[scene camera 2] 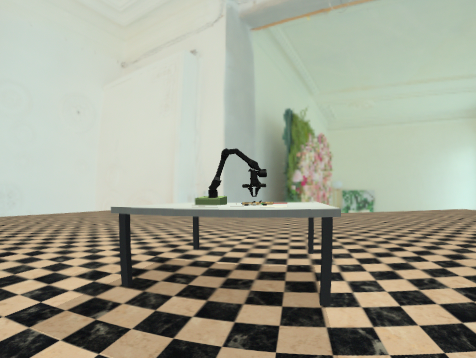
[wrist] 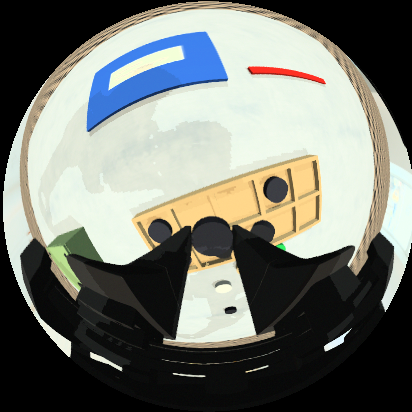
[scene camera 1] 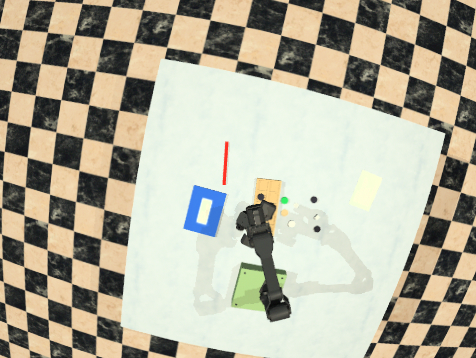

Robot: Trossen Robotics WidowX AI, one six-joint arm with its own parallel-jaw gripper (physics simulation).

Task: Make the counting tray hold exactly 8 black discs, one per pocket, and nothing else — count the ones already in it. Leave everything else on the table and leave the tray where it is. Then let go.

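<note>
My gripper point(scene camera 1: 256, 216) point(scene camera 2: 254, 195) point(wrist: 211, 230) is shut on a black disc point(wrist: 212, 239), held above the tray. The tan pocketed tray point(scene camera 1: 270, 186) point(wrist: 306, 172) lies below, partly hidden by the arm and fingers. In the wrist view, one black disc point(wrist: 275, 189) sits in a far-row pocket near the right end, another black disc point(wrist: 160, 230) at the left end, and a third black disc point(wrist: 262, 230) in the near row, partly behind the right finger. Other near-row pockets are hidden. Two loose black discs point(scene camera 1: 314, 199) point(scene camera 1: 317, 229) lie right of the tray.
A green disc point(scene camera 1: 284, 200) point(wrist: 281, 247), a tan disc point(scene camera 1: 284, 213) and whitish discs point(scene camera 1: 291, 224) point(scene camera 1: 316, 217) lie right of the tray. A blue panel point(scene camera 1: 189, 222) point(wrist: 207, 57) and red bar point(scene camera 1: 225, 163) point(wrist: 286, 73) lie left; a pale yellow sheet point(scene camera 1: 366, 190) lies far right.
</note>
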